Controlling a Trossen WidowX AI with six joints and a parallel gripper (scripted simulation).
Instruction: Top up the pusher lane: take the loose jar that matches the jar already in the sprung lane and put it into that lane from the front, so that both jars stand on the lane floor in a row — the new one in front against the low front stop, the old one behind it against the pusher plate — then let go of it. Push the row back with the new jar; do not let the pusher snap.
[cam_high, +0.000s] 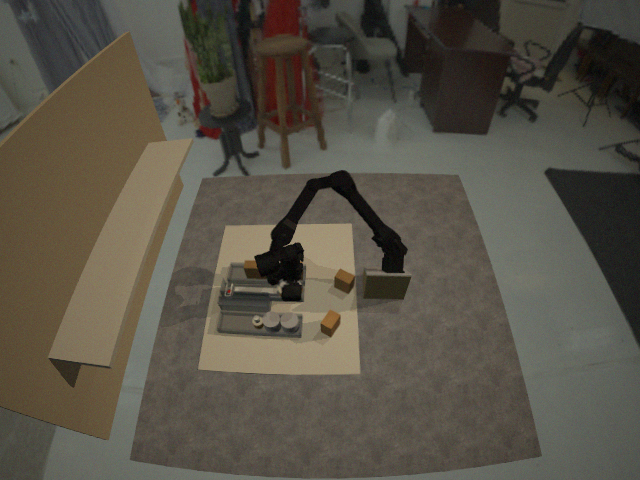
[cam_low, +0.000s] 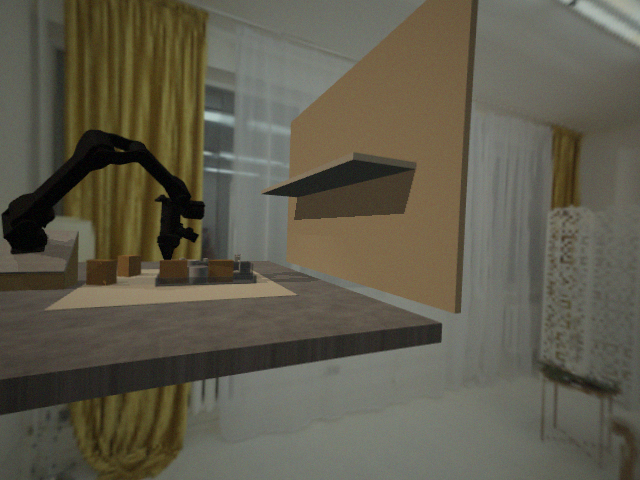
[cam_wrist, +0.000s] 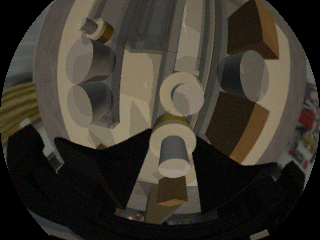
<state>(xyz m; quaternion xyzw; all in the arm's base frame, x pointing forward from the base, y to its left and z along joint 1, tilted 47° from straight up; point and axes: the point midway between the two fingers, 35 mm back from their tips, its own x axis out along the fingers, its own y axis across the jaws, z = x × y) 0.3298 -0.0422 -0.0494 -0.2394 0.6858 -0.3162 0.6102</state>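
The beige mat is 6 cm ahead of my gripper tip, 5 cm below it and 2 cm to the right of it. From my gripper tip the other things lie so: small pale jar 13 cm ahead, 12 cm to the left, 2 cm below; then wall shelf 51 cm ahead, 32 cm above, 4 cm to the right; then grey lane rack 15 cm ahead, 3 cm below, 1 cm to the left.
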